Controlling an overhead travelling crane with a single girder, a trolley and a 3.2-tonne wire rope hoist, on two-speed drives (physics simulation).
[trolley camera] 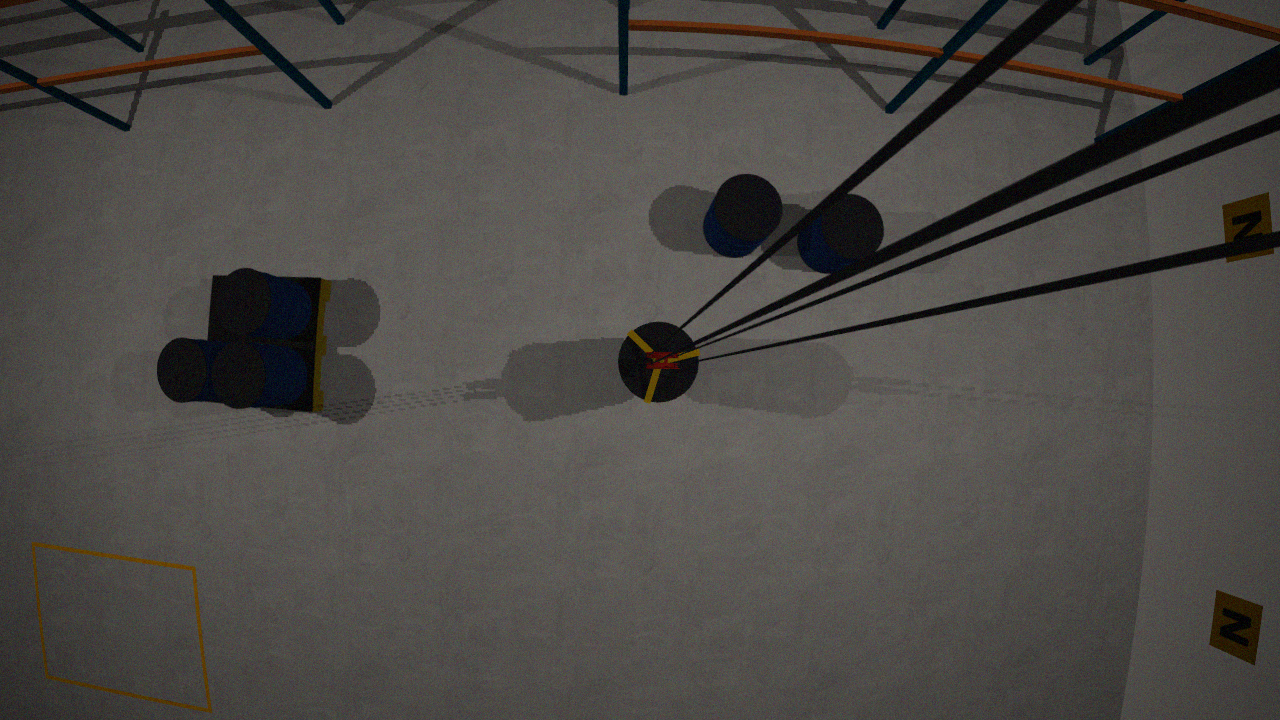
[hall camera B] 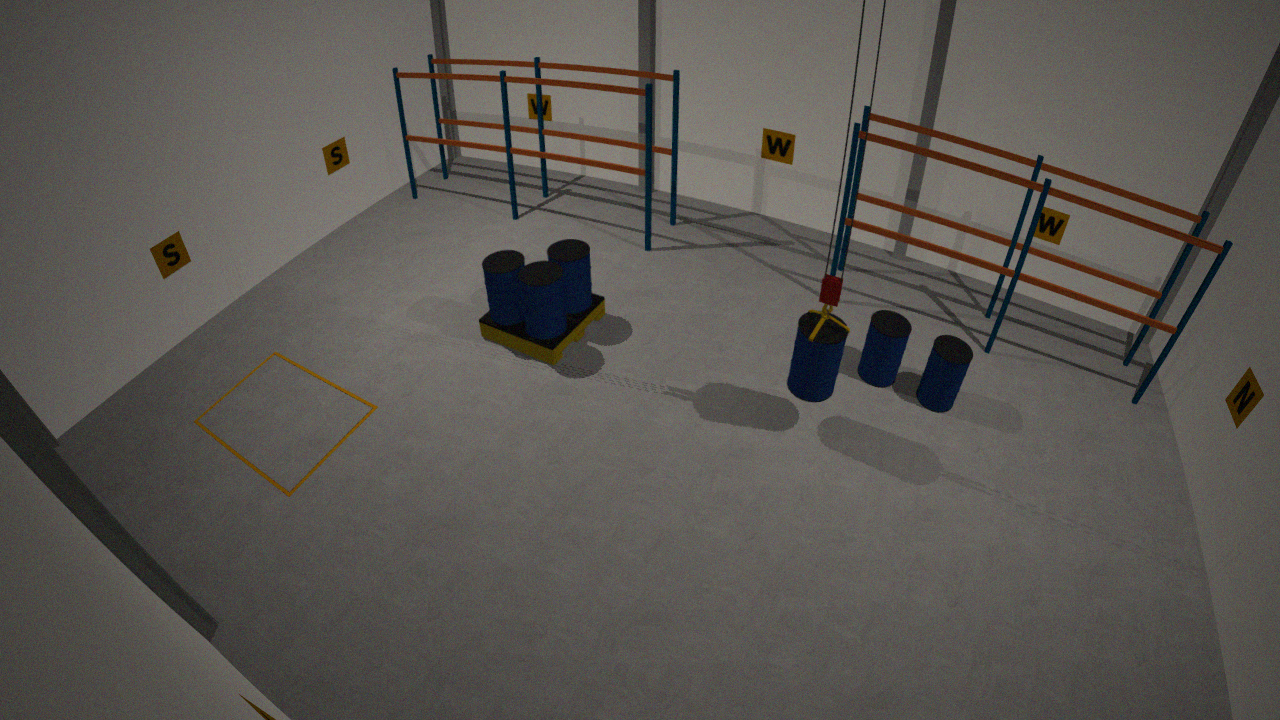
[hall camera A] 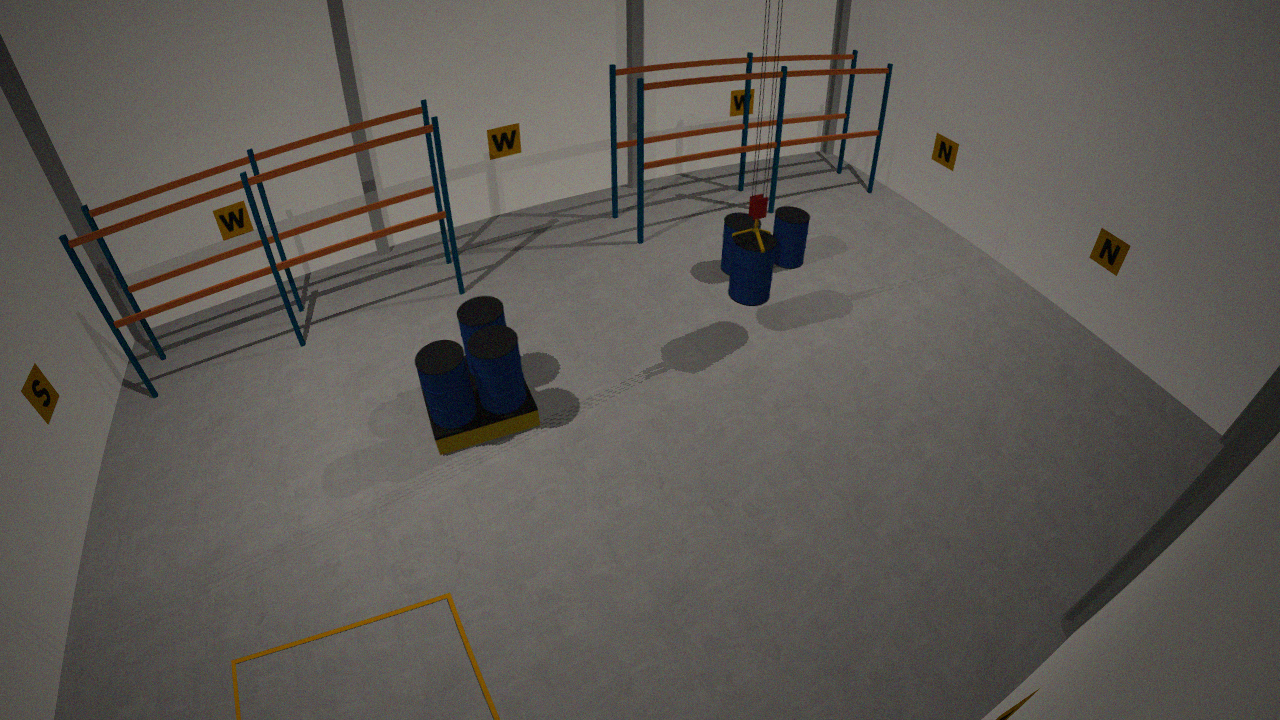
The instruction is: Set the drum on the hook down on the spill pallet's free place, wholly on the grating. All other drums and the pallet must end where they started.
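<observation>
The blue drum (hall camera A: 750, 277) (hall camera B: 813, 367) (trolley camera: 676, 377) hangs upright on the hook, above the floor, with its shadows apart from its base. My gripper (hall camera A: 754, 240) (hall camera B: 823, 325) (trolley camera: 658, 361), a yellow three-armed grab under the red hook block (hall camera A: 758, 206) (hall camera B: 830, 290), is shut on this drum's top. The spill pallet (hall camera A: 487, 433) (hall camera B: 519, 342) (trolley camera: 320, 351), yellow with black grating, stands well to the left. It carries three blue drums (hall camera A: 450, 386) (hall camera B: 544, 304) (trolley camera: 239, 374). Its free place is the upper left corner in the trolley view, partly hidden by leaning drum outlines.
Two blue drums (hall camera A: 791, 240) (hall camera B: 884, 352) (trolley camera: 745, 208) stand on the floor behind the hanging drum. Two racks with blue posts, left (hall camera A: 273, 259) (hall camera B: 648, 170) and right (hall camera A: 640, 161) (hall camera B: 1016, 268), stand along the W wall. A yellow outline (hall camera A: 340, 628) (hall camera B: 324, 379) (trolley camera: 113, 555) marks the floor.
</observation>
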